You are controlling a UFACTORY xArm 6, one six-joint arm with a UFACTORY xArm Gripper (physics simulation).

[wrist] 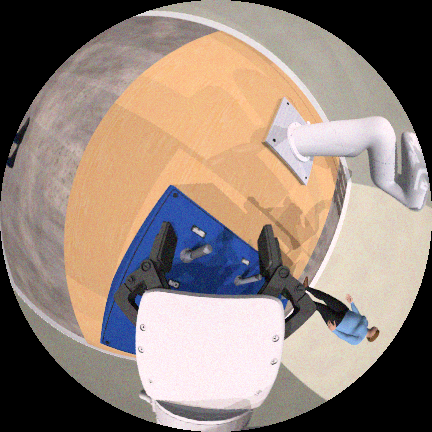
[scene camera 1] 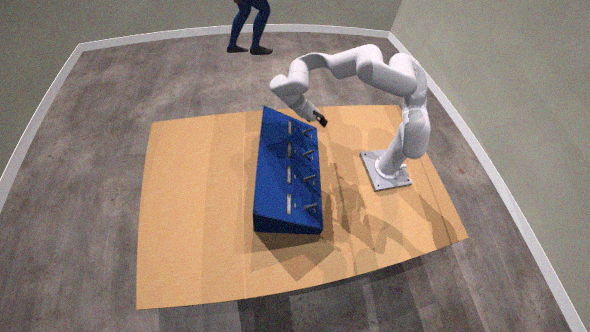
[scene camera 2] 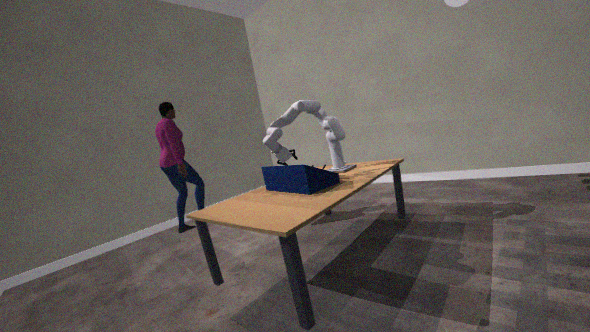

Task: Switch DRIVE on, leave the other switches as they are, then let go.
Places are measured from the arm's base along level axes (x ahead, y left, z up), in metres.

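Pixels of known places: gripper, fingertip midpoint: (wrist: 216,231) (scene camera 1: 318,122) (scene camera 2: 292,162); arm's base, origin of the base link: (wrist: 298,141) (scene camera 1: 386,168) (scene camera 2: 339,168).
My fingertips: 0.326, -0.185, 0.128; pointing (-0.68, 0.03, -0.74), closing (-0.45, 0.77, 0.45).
Ahead of a thing's pixels: the offset from my fingertips to its middle, as dx, dy, dz. "spot": to the spot under its first point. Level surfaces: height alone.
A sloped blue switch box {+0.157, +0.177, -0.087} (scene camera 1: 272,190) (scene camera 2: 285,179) (wrist: 172,207) stands on the table with several grey levers in a row and a pale name plate by each. The names are too blurred to read, so I cannot tell which is DRIVE. My gripper (scene camera 1: 321,119) (scene camera 2: 289,158) (wrist: 216,231) is wide open and empty, above the end of the box away from scene camera 1. In the wrist view the end lever {+0.041, +0.013, -0.038} (wrist: 197,252) shows between the spread fingers, apart from both, near a small OFF label {spot: +0.022, +0.017, -0.075} (wrist: 198,231). A second lever {+0.060, +0.132, -0.038} (wrist: 247,279) shows beside the right finger. The lever positions are hard to judge.
The wooden table {dz -0.150} (scene camera 1: 190,200) (scene camera 2: 250,215) (wrist: 150,125) carries my arm's base plate (scene camera 1: 371,177) (wrist: 277,125) across from the levers. A person in magenta (scene camera 2: 171,145) stands beyond the table. Another person in light blue (wrist: 354,327) shows in the wrist view.
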